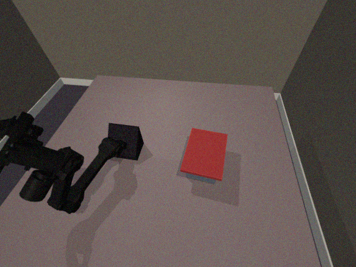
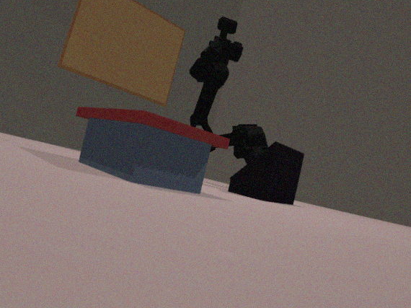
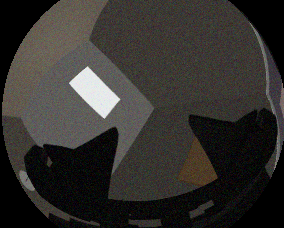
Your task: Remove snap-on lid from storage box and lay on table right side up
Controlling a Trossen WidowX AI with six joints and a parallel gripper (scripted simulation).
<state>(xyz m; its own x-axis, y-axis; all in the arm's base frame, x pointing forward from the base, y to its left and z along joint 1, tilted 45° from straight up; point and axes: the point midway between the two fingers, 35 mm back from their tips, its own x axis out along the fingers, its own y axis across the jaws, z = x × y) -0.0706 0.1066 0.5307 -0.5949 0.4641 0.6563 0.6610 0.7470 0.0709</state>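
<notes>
Now: gripper tip 550 mm short of the red lid, 280 mm to the right of it and 450 mm above it. The rest, counted from my gripper tip: blue storage box: 550 mm ahead, 280 mm to the left, 490 mm below.
</notes>
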